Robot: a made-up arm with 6 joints.
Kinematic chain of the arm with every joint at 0, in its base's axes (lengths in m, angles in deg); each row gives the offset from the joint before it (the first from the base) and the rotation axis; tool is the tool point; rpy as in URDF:
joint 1: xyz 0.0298 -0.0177 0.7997 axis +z
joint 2: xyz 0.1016 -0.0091 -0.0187 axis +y
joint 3: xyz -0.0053 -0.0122 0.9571 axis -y
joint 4: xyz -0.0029 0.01 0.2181 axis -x
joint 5: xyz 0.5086 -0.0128 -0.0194 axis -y
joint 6: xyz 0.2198 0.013 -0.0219 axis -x
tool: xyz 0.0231 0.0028 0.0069 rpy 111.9 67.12 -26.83
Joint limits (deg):
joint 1: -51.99..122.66
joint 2: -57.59..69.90
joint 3: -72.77..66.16
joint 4: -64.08..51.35
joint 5: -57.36..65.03
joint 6: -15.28..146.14
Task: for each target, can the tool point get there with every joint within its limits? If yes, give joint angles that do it. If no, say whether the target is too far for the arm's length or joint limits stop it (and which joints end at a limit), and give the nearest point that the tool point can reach.
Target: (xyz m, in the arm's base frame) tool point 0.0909 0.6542 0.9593
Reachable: yes | joints 75.96 24.57 -60.46 -45.07 -30.48 23.29
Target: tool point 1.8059 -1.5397 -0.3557
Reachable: no: too far | nearest point 1.1912 -1.0129 0.5325 | short by 1.202 m
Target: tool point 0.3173 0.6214 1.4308
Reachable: yes | joints 62.68 -5.10 -39.64 -28.03 -11.34 89.98
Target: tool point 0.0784 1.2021 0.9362
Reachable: yes | joints 90.60 41.27 -18.48 35.89 -13.68 38.37
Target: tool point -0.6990 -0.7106 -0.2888
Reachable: no: joint limits stop it (at a limit: joint 1, joint 2, joint 3, joint 4, joint 6) | nearest point 0.3023 -0.6080 0.4753 | short by 1.264 m
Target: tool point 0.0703 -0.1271 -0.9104
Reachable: no: joint limits stop it (at a limit: joint 1, joint 2, joint 6) | nearest point 0.4388 -0.5640 0.3932 | short by 1.423 m
